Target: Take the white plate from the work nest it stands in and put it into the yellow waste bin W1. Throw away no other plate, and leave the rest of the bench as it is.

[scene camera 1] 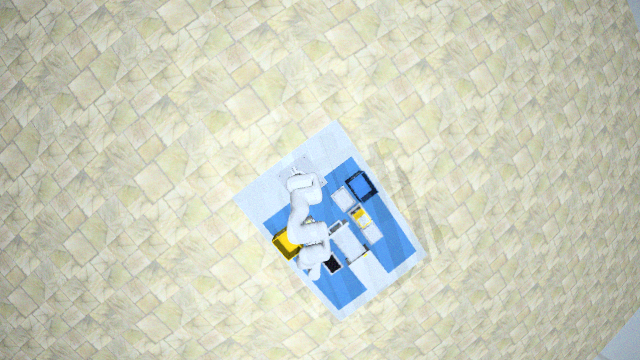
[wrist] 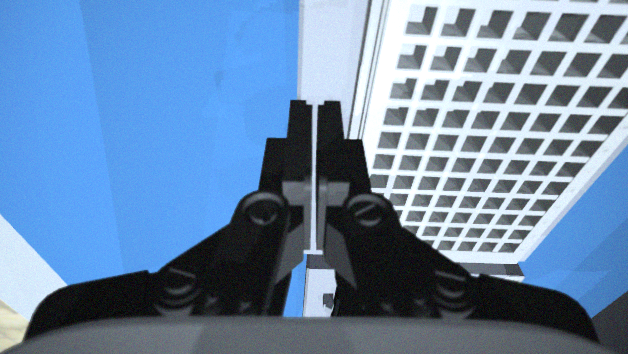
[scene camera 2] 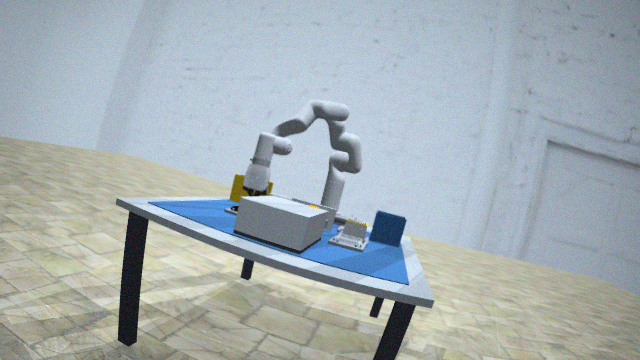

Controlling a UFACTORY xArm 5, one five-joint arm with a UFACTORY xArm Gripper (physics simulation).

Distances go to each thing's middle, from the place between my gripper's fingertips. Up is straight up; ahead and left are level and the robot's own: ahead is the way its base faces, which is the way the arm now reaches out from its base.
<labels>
Now: hand 1 cm past the white plate (wrist: 480, 129) and 5 cm to the right of it.
</labels>
